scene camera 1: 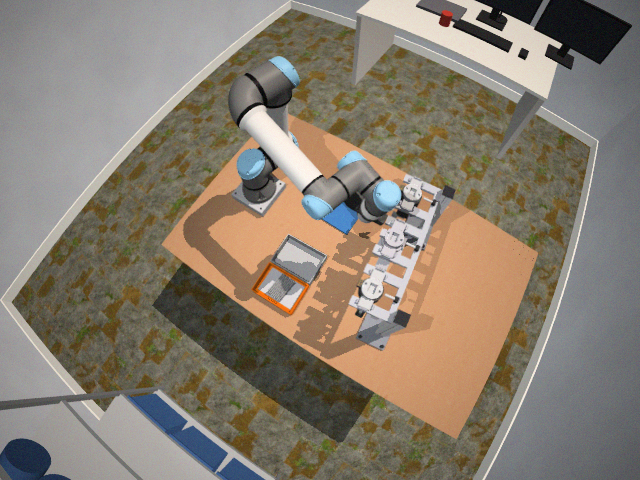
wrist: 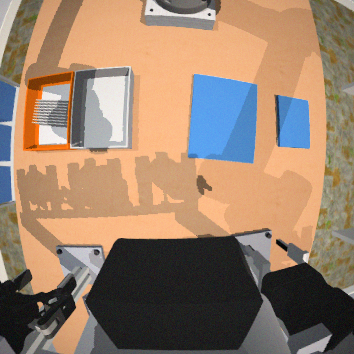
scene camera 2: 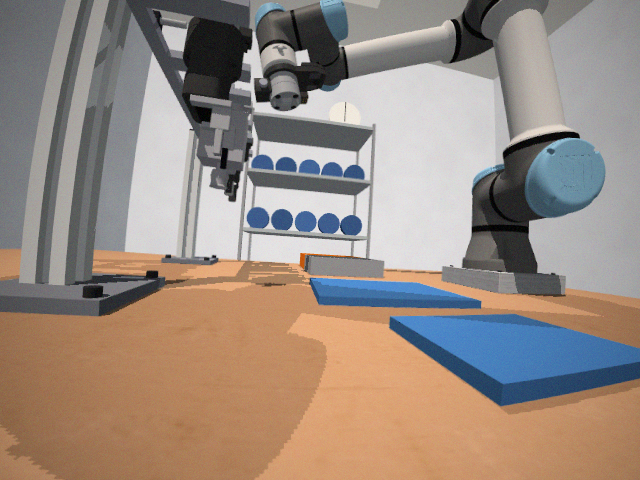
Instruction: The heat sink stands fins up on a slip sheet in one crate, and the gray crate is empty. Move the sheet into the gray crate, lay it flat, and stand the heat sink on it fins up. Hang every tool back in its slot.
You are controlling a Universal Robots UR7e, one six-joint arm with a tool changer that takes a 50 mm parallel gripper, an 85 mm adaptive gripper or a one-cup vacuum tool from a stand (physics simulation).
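Frame: origin at the arm's base, x ahead, y left, z up, level; metres.
Seen in the pictures: hand, its tool point: (scene camera 2: 286, 102); arm's base, origin of its link: (scene camera 1: 259, 188) (scene camera 2: 497, 270).
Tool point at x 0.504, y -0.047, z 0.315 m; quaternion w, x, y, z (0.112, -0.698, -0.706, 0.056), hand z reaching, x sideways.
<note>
Pixels of each thing's top centre, then the offset from my tool point to it. "spot": a spot on its surface instead.
- finned heat sink, centre of its top: (wrist: 48, 111) (scene camera 1: 280, 286) 0.290 m right, 0.195 m back, 0.319 m down
- white slip sheet, a spot on its surface: (wrist: 55, 136) spot: 0.292 m right, 0.137 m back, 0.349 m down
- gray crate, centre of its top: (wrist: 98, 105) (scene camera 2: 341, 257) (scene camera 1: 298, 257) 0.153 m right, 0.189 m back, 0.311 m down
- large blue pad, a spot on its surface: (scene camera 2: 387, 292) spot: 0.177 m left, 0.147 m back, 0.344 m down
The arm's tool flange (scene camera 2: 284, 100) is bare and hangs high beside the tool stand (scene camera 2: 56, 155); no gripper is mounted on it. Three tools (scene camera 1: 412, 192) (scene camera 1: 395, 237) (scene camera 1: 372, 288) hang in the stand's slots. The finned heat sink (scene camera 1: 280, 287) (wrist: 50, 112) stands fins up on the white slip sheet (wrist: 55, 136) inside the orange crate (scene camera 1: 273, 301) (scene camera 2: 302, 261) (wrist: 31, 135). The gray crate (scene camera 2: 345, 267) (wrist: 131, 107) adjoins it and shows a pale floor, partly shadowed, with no object on it. In scene camera 2 the crate interiors are hidden.
A large blue pad (scene camera 2: 387, 292) (wrist: 222, 120) and a smaller-looking one (scene camera 2: 516, 346) (wrist: 294, 122) lie on the table. The robot base (scene camera 2: 522, 281) (wrist: 180, 21) stands behind them. A dark block (wrist: 175, 295) covers the lower middle of the wrist view, with hanging tools at both sides.
</note>
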